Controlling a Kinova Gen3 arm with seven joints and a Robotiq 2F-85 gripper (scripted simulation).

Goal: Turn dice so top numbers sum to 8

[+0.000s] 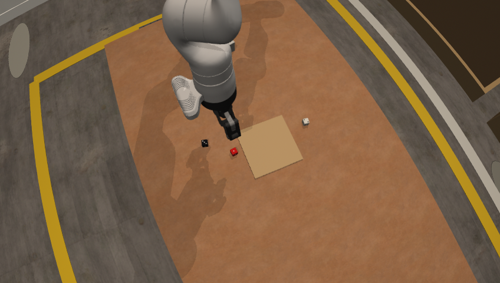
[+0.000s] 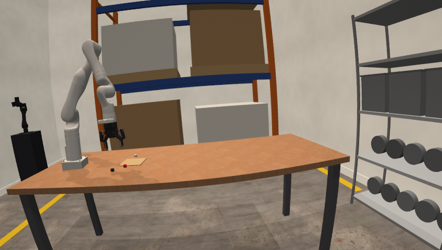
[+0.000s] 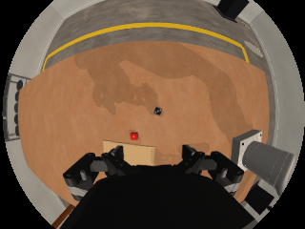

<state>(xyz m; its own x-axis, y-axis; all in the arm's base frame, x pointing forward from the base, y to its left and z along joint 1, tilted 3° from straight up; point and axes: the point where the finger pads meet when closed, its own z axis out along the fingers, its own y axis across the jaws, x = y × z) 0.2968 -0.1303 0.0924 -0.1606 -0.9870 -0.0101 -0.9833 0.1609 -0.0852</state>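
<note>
My gripper is now 5 cm short of the red die, 1 cm to the left of it and 12 cm above it. Also, from my hand: black die (2 cm behind, 6 cm to the right, 12 cm below); tan mat (9 cm ahead, 8 cm to the left, 12 cm below); white die (9 cm ahead, 20 cm to the left, 12 cm below).
</note>
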